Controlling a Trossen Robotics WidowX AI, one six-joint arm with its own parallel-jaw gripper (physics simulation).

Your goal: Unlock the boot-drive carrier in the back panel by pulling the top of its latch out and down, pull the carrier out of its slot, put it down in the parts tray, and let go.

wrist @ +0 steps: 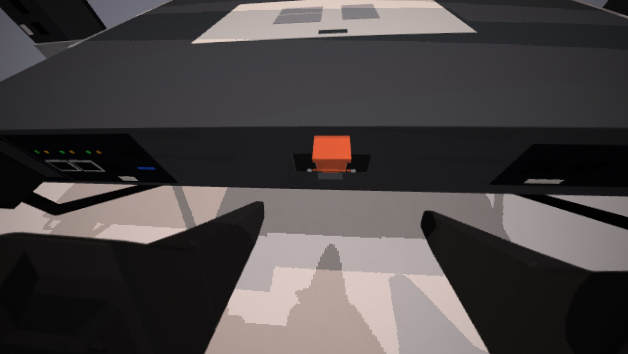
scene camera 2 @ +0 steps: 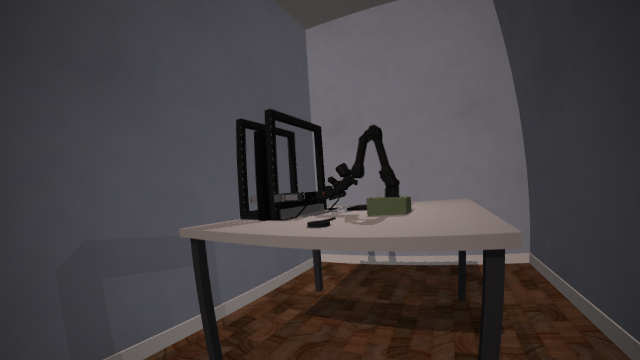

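Where they show: gripper, fingertip midpoint: (wrist: 342, 213) (scene camera 2: 325, 199); arm's base, origin of the base link: (scene camera 2: 392, 197).
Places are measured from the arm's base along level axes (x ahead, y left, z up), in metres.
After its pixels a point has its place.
Observation:
An orange latch (wrist: 332, 149) @[y 0.024, x 0.408, z 0.052 m] sticks out from the middle of the dark back panel (wrist: 230, 162) @[y 0.074, x 0.411, z 0.036 m] in the wrist view. It sits at a small black carrier front (wrist: 361, 162) @[y 0.011, x 0.416, z 0.037 m], which is in its slot. The latch's exact angle is hard to tell. My gripper (wrist: 342, 213) @[y 0.017, x 0.406, z 0.004 m] (scene camera 2: 325, 194) @[y 0.017, x 0.406, z 0.004 m] is open and empty. Its fingertips show below the panel's lower edge in the wrist view, one to each side of the latch, and do not touch it. The green parts tray (scene camera 2: 388, 206) @[y 0.136, x -0.022, z -0.036 m] stands on the table in front of the arm's base.
A black open rack (scene camera 2: 270, 160) @[y 0.323, x 0.536, z 0.238 m] stands at the table's left and holds the flat chassis (wrist: 320, 85) @[y 0.033, x 0.445, z 0.057 m]. Port blocks (wrist: 85, 160) @[y 0.155, x 0.404, z 0.036 m] (wrist: 565, 167) @[y -0.076, x 0.423, z 0.036 m] flank the latch. Black cables (wrist: 100, 199) @[y 0.215, x 0.408, z -0.022 m] hang below the panel. A dark round object (scene camera 2: 318, 224) @[y 0.502, x 0.125, z -0.065 m] lies on the table (scene camera 2: 425, 231) @[y 0.547, x -0.278, z -0.077 m] near its front edge.

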